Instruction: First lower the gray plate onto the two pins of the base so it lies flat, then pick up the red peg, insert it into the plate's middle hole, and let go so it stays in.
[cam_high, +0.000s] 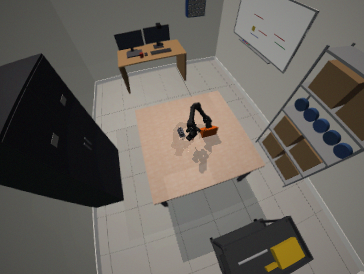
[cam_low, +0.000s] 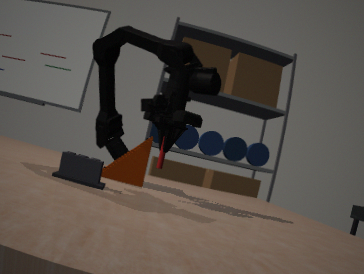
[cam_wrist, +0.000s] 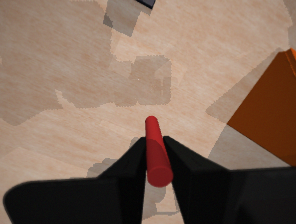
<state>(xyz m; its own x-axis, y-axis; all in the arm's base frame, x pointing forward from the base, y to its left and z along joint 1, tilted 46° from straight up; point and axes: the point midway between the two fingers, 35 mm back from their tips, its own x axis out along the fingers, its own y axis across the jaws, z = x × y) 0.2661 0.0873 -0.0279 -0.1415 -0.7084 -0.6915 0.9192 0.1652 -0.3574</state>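
Right now my gripper tip is 70 mm short of the gray plate, 190 mm to the left of it and 70 mm above it. The rest, counted from my gripper tip: red peg (right at my gripper tip).
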